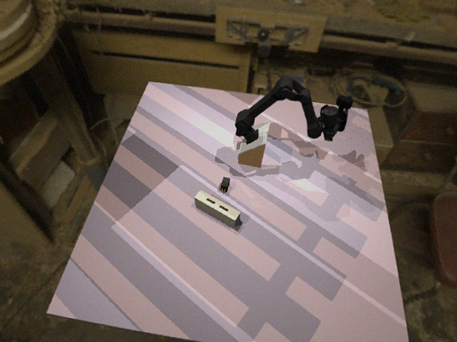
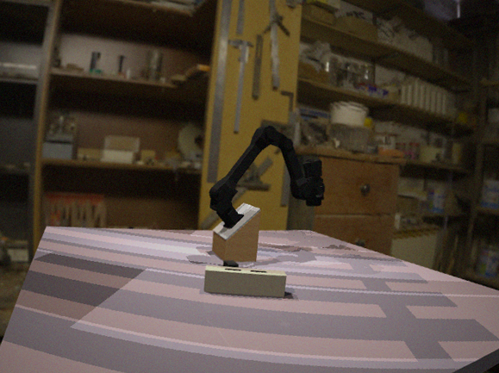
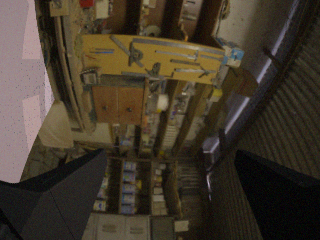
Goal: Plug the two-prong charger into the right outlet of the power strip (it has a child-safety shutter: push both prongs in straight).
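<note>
Now: gripper tip 35 cm short of the black two-prong charger, 52 cm to the left of it and 26 cm above it.
</note>
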